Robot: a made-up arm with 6 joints.
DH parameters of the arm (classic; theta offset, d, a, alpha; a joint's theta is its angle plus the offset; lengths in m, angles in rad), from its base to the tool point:
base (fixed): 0.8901 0 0.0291 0
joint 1: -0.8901 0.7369 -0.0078 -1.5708
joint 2: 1.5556 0 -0.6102 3.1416
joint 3: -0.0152 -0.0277 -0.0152 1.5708
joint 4: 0 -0.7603 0.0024 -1.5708
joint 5: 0 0.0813 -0.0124 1.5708
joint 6: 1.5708 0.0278 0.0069 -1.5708
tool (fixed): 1.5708 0.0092 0 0
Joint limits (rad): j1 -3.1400..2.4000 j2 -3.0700..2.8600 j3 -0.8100..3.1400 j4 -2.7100..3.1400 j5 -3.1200..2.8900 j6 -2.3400..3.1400
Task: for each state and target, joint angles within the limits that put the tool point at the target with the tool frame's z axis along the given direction. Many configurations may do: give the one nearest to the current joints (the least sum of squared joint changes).
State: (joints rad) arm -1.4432 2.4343 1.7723 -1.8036 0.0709 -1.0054
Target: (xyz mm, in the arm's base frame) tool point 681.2 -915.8 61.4 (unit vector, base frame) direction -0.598 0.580 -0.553
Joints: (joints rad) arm -1.0215 2.0191 1.4976 -2.0289 0.6351 -0.7740
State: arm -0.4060 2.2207 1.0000 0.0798 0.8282 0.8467
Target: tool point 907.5 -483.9 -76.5 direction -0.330 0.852 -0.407
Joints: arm -0.4960 2.0306 1.0814 0.9921 0.9165 1.4772
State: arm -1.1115 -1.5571 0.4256 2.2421 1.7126 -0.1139
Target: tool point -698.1 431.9 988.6 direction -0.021 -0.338 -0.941
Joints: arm -0.4649 -2.2980 -0.3673 2.1395 1.9541 -0.0067
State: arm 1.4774 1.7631 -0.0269 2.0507 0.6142 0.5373
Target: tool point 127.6 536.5 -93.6 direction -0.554 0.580 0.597
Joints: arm 1.3295 1.7496 -0.0593 1.5395 0.7831 -0.2595
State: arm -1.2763 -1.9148 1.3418 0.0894 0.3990 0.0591
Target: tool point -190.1 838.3 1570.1 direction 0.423 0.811 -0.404
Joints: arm -1.3801 -1.3179 0.5162 0.2717 0.2179 0.3410
